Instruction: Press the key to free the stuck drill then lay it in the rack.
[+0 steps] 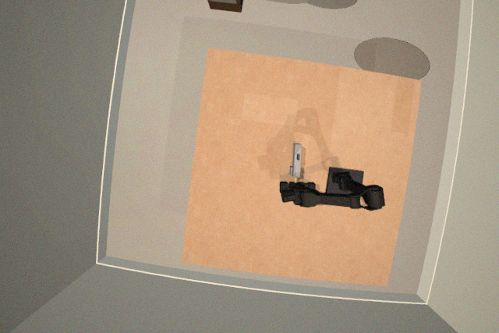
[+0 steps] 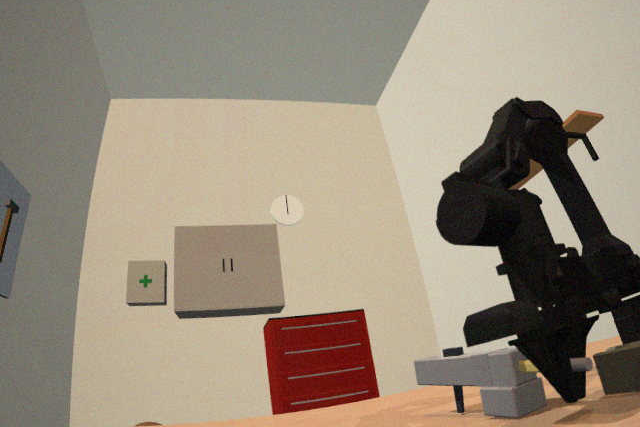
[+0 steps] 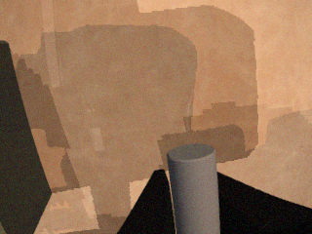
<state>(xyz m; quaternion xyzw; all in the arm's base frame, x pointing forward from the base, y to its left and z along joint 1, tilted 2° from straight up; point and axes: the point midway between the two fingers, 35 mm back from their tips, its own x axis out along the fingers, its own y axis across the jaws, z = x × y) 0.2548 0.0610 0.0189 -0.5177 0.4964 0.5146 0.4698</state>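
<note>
Now: the drill 4 cm to the right of my gripper tip and 4 cm above it. Also, from my gripper tip: dark key 17 cm to the right, 4 cm above, 1 cm ahead; then rack 8 cm behind, 2 cm to the left, 1 cm above.
</note>
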